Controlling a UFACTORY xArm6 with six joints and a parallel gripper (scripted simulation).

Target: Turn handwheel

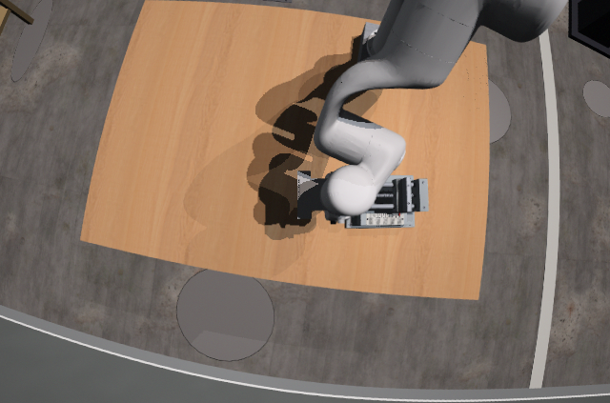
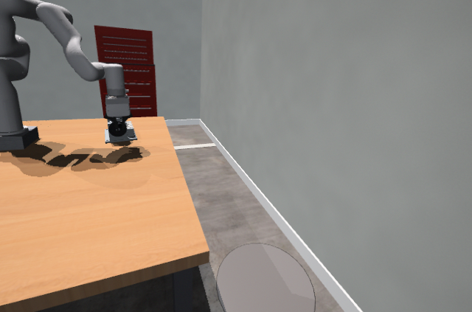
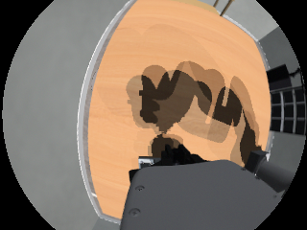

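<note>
The black handwheel is 1 cm behind my hand, 2 cm to the left of it and 1 cm below it. Round my hand: stop: 6 cm behind, 18 cm to the left, 1 cm below.
</note>
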